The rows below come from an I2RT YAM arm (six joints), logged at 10 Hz.
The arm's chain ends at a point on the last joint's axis. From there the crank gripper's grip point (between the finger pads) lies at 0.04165 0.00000 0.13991 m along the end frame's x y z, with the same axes.
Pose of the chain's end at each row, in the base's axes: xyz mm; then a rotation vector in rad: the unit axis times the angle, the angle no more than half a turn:
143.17, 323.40, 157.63, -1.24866, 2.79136, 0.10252
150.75, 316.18, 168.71, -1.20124, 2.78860, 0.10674
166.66, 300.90, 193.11, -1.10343, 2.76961, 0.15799
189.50, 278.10, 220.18, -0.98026, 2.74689, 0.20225
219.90, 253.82, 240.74, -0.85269, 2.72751, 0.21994
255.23, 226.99, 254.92, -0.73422, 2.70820, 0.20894
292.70, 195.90, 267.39, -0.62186, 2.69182, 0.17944
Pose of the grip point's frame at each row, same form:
122.14, 305.77, 14.26, -1.24866, 2.79136, 0.10252
131.69, 300.89, 24.79, -1.20124, 2.78860, 0.10674
151.56, 294.55, 48.05, -1.10343, 2.76961, 0.15799
180.11, 280.91, 74.53, -0.98026, 2.74689, 0.20225
217.00, 262.92, 95.07, -0.85269, 2.72751, 0.21994
259.41, 238.85, 109.48, -0.73422, 2.70820, 0.20894
303.62, 207.80, 122.31, -0.62186, 2.69182, 0.17944

